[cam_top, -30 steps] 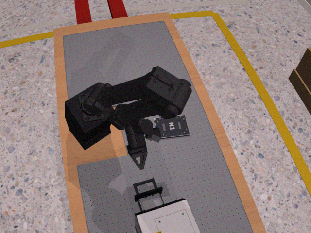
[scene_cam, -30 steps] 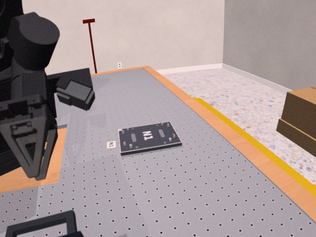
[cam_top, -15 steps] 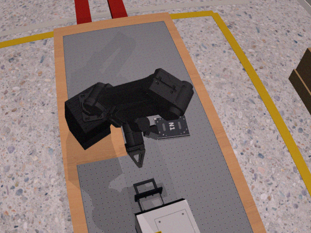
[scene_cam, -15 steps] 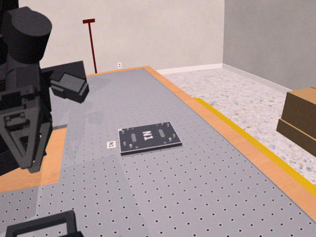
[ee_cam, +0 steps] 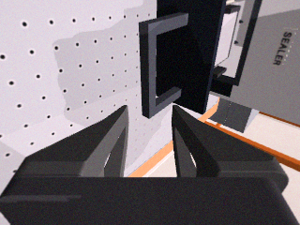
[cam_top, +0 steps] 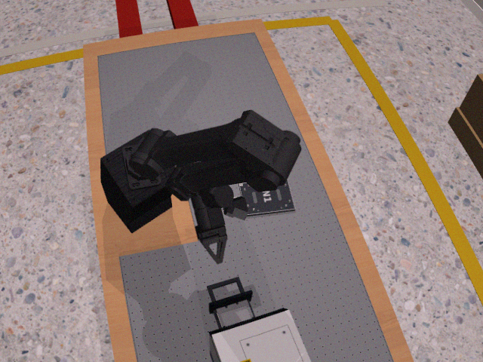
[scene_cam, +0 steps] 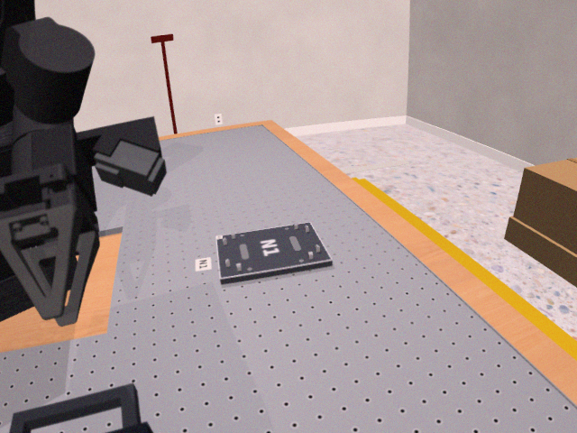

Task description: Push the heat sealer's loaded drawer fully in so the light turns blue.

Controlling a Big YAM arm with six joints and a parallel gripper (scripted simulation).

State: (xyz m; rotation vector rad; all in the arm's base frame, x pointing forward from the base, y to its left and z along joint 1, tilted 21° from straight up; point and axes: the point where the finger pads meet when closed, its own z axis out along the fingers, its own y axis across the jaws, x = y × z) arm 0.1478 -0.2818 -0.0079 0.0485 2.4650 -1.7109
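Now: the black drawer 170 mm to the right of my hand and 60 mm below it.
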